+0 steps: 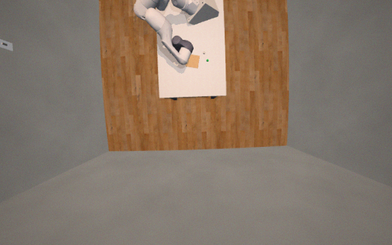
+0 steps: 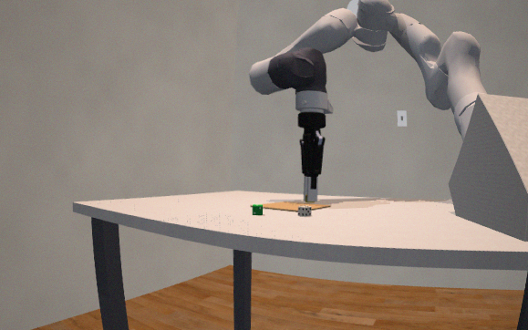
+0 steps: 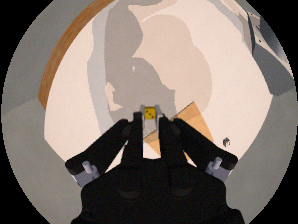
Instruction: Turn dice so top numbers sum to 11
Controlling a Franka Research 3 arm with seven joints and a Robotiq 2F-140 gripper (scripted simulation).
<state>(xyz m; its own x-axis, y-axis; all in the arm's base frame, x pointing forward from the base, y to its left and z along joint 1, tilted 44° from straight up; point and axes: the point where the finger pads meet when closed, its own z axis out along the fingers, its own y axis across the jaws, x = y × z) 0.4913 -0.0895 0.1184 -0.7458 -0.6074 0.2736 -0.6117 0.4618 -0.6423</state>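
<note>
Right now the tan mat is 1 cm ahead of my hand, 11 cm to the left of it and 4 cm below it. Round my hand: yellow die 3 cm below; then white die 7 cm behind, 25 cm to the left, 3 cm below; then green die 2 cm ahead, 28 cm to the left, 3 cm below.
</note>
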